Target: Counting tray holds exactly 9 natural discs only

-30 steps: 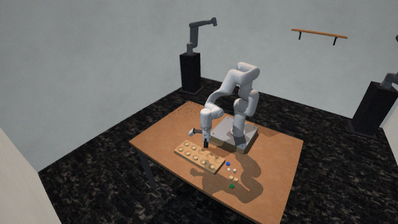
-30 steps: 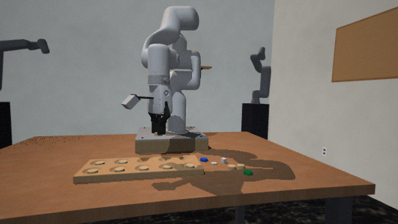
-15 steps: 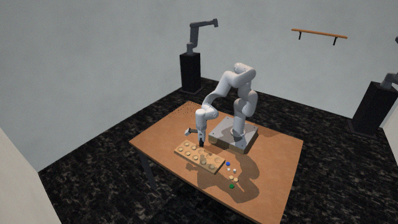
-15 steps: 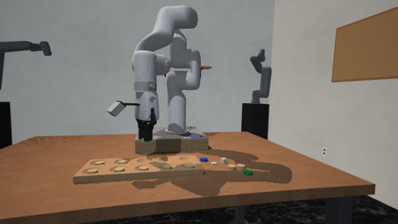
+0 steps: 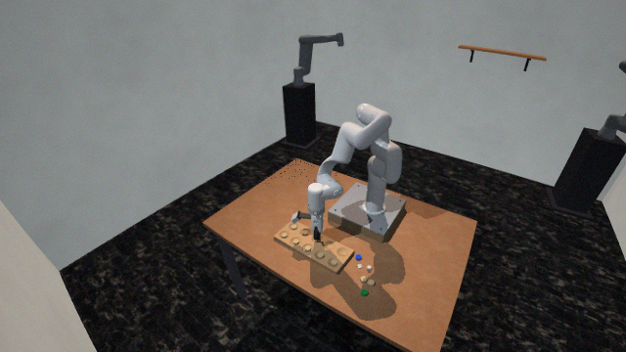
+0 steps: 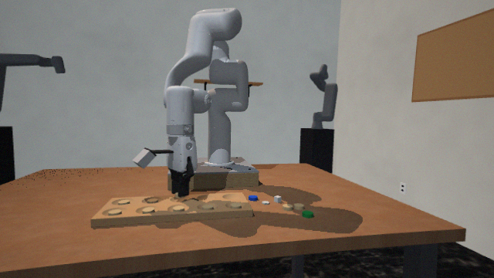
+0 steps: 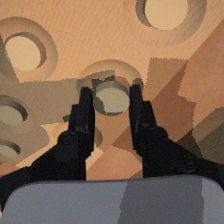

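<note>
My gripper is now 4 cm short of the wooden counting tray, 4 cm above it and 1 cm to the left of it. The rest, counted from my hand: blue disc (22 cm to the left, 5 cm below); small white disc (25 cm to the left, 5 cm below, 5 cm ahead); cube (29 cm to the left, 4 cm below, 4 cm ahead).
</note>
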